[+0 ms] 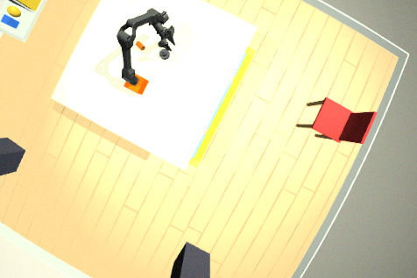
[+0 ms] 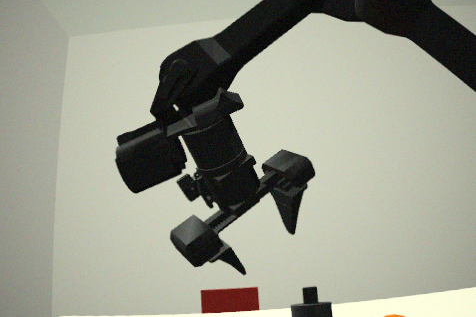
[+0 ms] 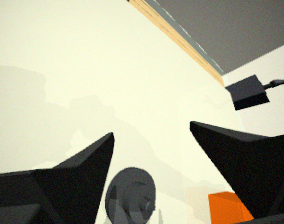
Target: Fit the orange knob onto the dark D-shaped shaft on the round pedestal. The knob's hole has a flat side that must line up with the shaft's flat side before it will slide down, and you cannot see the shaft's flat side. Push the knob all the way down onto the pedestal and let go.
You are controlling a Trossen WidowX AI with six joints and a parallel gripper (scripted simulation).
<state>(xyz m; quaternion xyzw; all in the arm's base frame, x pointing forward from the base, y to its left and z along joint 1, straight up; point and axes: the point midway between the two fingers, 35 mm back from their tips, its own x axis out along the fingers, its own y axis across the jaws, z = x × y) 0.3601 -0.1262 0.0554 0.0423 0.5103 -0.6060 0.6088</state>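
My gripper tip is 80 mm past the orange knob, 290 mm to the right of it and 90 mm above it. Round my gripper tip: dark shaft: 50 mm behind, 80 mm to the left, 70 mm below.
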